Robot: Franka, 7 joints.
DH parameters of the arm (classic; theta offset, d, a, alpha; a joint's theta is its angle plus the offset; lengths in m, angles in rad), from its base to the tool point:
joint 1: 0 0.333 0 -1.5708
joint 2: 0 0 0 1.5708
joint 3: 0 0.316 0.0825 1.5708
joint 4: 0 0 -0.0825 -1.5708
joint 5: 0 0.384 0 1.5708
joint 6: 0 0 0.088 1.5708
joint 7: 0 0.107 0 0
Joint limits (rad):
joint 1: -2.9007..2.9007
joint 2: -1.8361..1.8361
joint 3: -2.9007..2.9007
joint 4: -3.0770..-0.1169
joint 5: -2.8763..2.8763
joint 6: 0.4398..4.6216
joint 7: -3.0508..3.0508
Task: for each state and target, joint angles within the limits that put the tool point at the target. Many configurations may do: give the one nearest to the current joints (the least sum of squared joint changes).
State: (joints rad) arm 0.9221 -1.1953 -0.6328 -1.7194 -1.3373 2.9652 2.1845
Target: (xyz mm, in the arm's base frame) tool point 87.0 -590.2 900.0
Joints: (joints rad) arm 1.1816 -1.2029 -0.8113 -0.9836 -1.2216 2.7677 2.1845
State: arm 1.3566 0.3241 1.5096 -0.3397 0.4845 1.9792 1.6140
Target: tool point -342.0 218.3 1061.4
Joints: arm 1.5629 0.2948 1.5180 -0.6045 0.4842 2.0806 1.6140
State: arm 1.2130 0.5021 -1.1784 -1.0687 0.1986 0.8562 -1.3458
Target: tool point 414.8 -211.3 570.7
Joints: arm 0.8124 0.3411 -1.4967 -1.5533 0.0845 0.7460 -1.3458
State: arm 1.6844 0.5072 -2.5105 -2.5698 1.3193 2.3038 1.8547
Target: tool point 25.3 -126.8 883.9
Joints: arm 1.2269 1.1809 -2.9007 -2.1804 1.3557 2.9710 1.8547
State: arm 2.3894 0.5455 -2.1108 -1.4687 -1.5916 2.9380 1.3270
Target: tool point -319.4 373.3 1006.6
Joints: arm 2.9007 0.8850 -2.4549 -0.7951 -1.5253 2.8324 1.3270
